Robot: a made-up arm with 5 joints.
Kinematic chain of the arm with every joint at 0, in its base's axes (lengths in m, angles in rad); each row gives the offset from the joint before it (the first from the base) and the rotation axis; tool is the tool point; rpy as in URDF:
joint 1: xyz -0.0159 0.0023 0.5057 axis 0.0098 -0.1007 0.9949
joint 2: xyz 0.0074 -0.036 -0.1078 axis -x
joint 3: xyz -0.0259 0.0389 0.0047 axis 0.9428 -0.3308 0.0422
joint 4: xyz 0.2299 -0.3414 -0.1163 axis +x
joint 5: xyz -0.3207 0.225 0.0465 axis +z
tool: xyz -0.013 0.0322 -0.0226 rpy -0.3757 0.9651 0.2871
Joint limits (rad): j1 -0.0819..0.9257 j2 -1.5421..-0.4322 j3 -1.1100..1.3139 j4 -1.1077..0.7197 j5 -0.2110..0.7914
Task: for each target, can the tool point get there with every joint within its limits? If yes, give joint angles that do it. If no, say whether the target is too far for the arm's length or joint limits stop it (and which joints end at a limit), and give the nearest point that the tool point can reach.
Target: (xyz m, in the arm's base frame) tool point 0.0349 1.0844 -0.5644
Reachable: no: too far | nearest point -0.0032 0.2981 0.1429 | short by 1.058 m
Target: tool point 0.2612 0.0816 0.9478
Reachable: no: joint limits stop it (at a limit: joint 1, joint 2, joint 3, joint 5) | nearest point 0.0490 0.2599 0.6865 | short by 0.381 m
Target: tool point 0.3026 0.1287 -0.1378
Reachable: no: joint limits stop it (at a limit: joint 1, joint 2, joint 4, joint 5) | nearest point -0.0369 0.1917 0.0599 | short by 0.398 m
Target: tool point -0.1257 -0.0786 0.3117
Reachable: yes | joints 0.2961 -0.9010 0.1976 0.3046 0.5640
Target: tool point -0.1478 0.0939 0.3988
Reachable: yes | joints 0.4776 -1.1204 0.9475 -0.0828 0.1895
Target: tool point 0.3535 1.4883 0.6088
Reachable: no: too far | nearest point 0.0557 0.3830 0.4556 | short by 1.155 m
